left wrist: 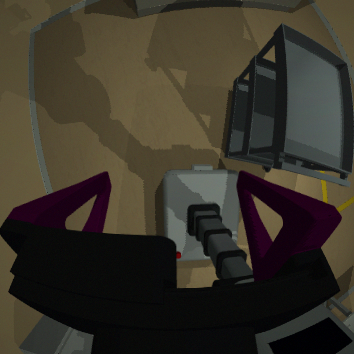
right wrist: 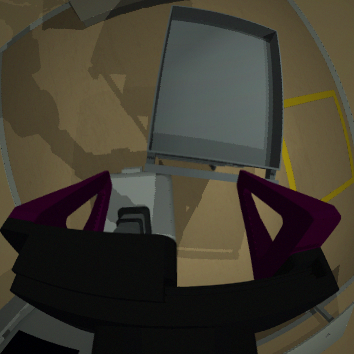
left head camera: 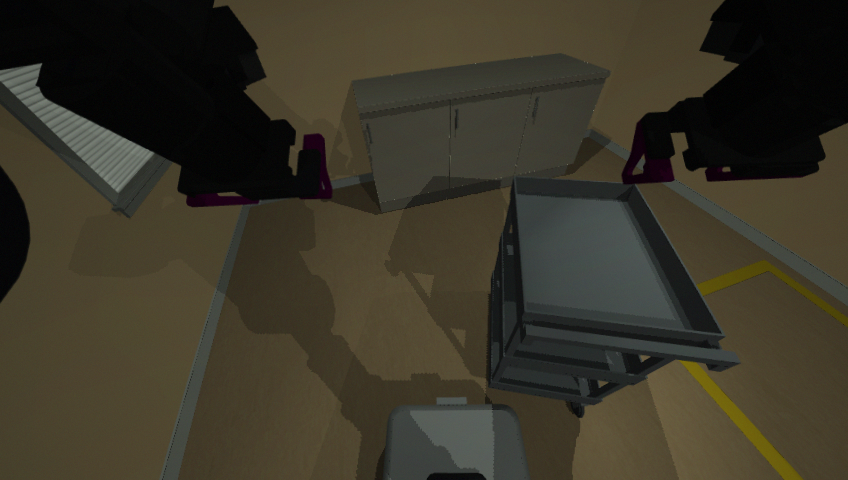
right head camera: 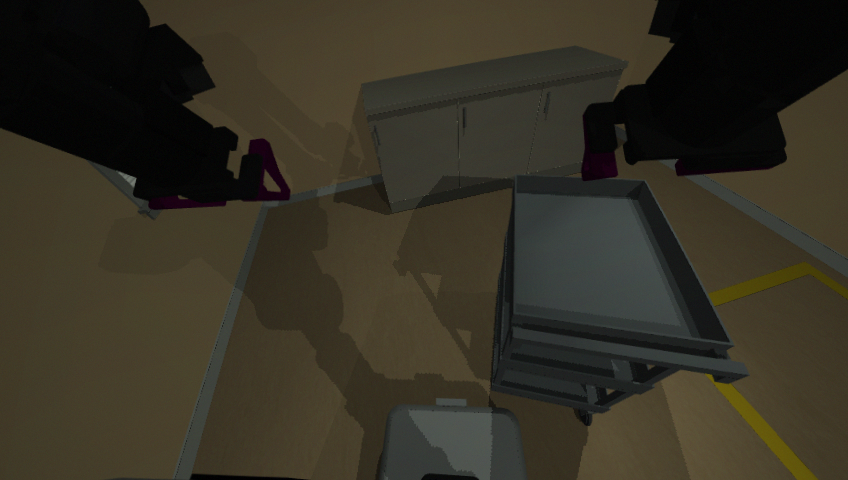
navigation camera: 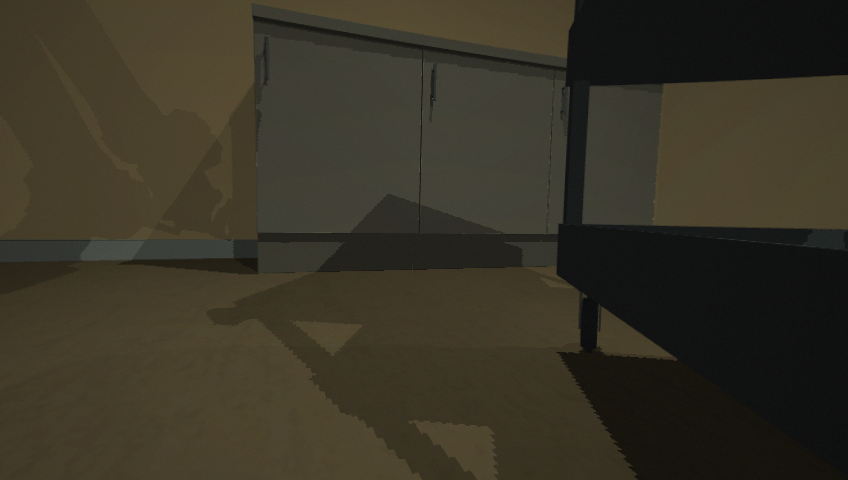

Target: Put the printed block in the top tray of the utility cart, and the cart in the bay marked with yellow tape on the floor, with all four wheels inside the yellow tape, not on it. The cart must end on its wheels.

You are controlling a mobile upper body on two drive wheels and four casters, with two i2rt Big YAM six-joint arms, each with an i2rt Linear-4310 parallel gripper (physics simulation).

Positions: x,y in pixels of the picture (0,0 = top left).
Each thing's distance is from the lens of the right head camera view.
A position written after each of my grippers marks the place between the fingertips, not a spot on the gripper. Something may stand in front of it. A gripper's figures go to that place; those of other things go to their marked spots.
my left gripper [right head camera: 256,198]: 41 cm
my right gripper [right head camera: 629,172]: 38 cm
window [right head camera: 125,183]: 189 cm
